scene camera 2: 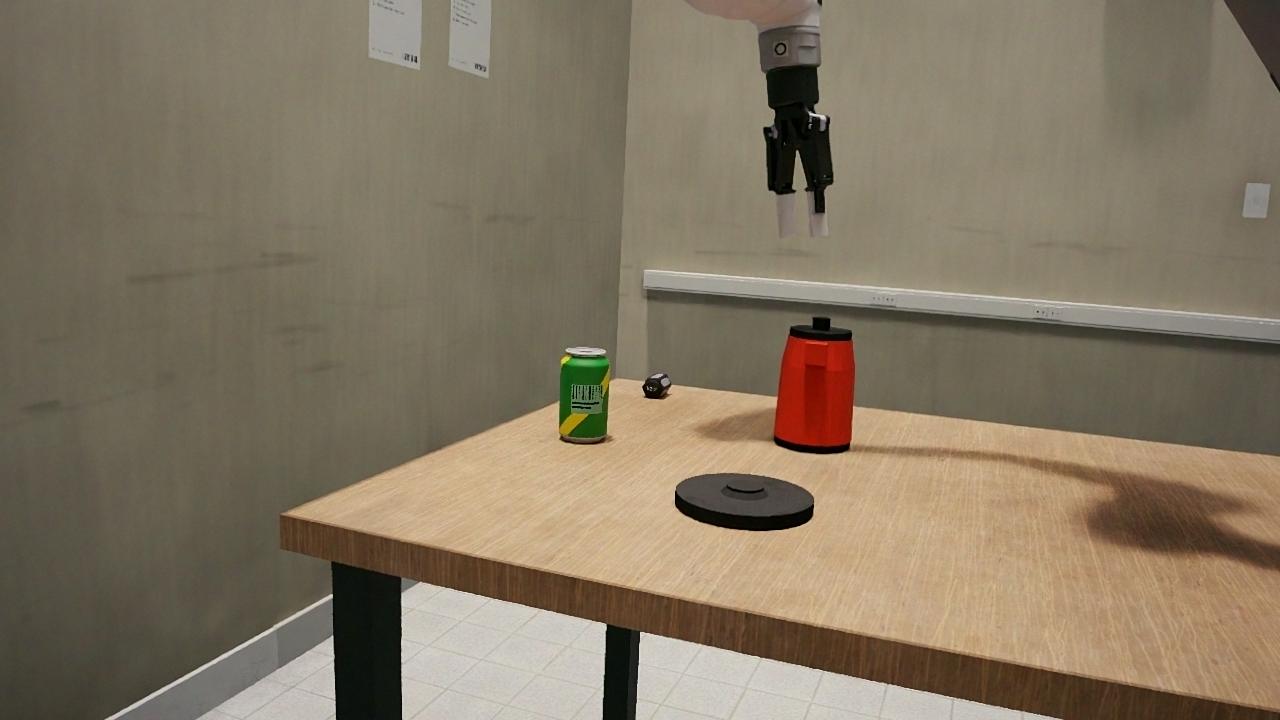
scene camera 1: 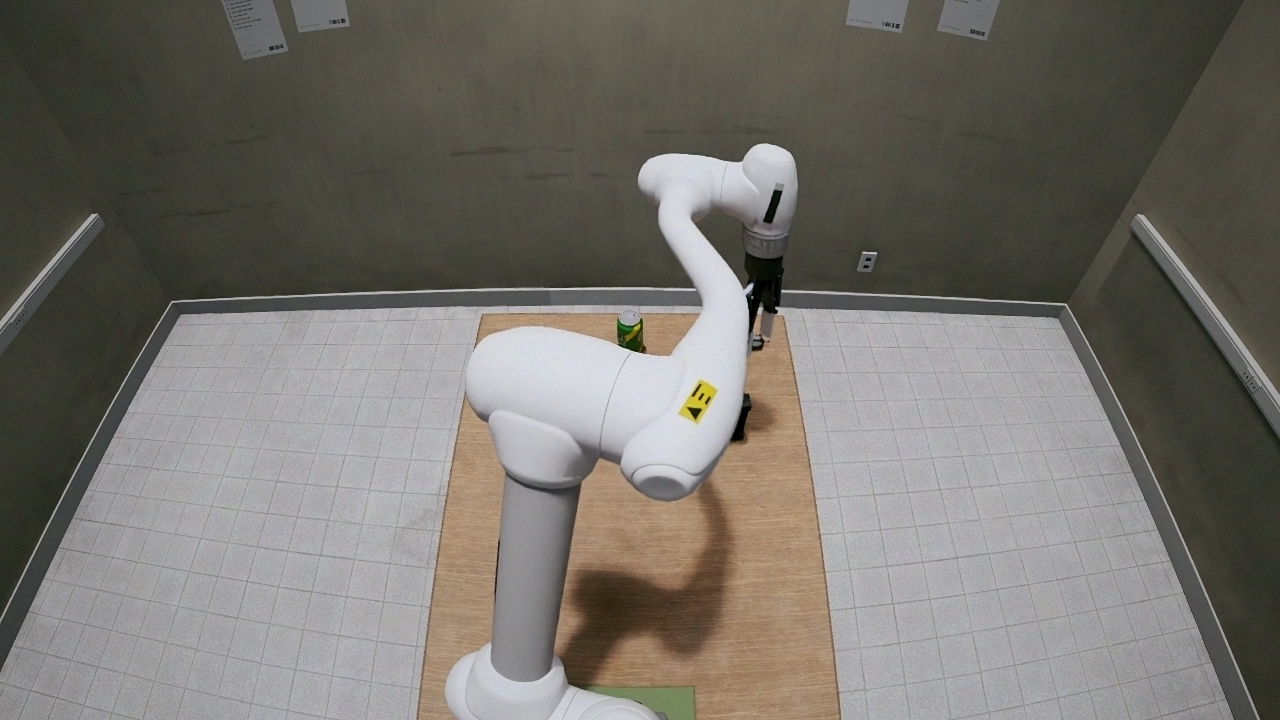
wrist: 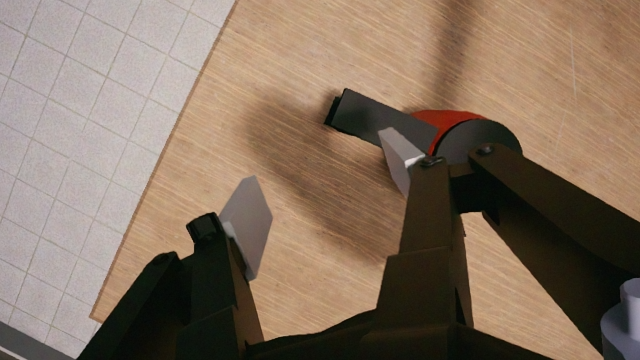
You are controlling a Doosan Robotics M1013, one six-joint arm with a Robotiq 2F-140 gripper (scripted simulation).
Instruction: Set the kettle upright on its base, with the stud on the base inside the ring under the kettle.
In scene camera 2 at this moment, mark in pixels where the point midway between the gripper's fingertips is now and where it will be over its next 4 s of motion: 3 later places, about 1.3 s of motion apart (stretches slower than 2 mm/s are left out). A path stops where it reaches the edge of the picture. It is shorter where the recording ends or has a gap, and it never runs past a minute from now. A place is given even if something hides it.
The gripper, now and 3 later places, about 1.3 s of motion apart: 803, 236; 828, 252; 828, 280; 824, 333
